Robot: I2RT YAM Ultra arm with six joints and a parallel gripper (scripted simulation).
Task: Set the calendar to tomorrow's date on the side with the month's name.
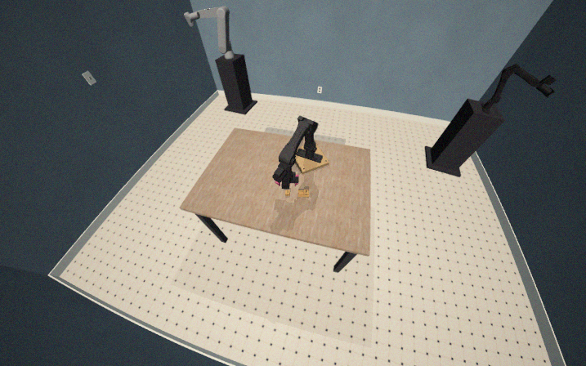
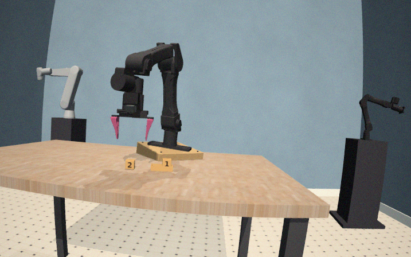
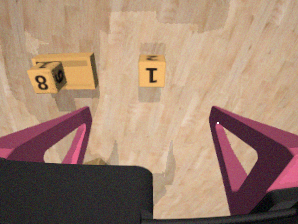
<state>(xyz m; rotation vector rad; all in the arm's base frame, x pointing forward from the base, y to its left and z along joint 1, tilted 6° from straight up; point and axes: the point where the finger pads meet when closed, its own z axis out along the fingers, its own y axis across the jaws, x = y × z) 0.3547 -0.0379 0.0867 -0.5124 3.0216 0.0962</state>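
My gripper is now 90 mm above the digit cube. Round my hand: tan tray 100 mm to the left, 100 mm below, 40 mm behind.
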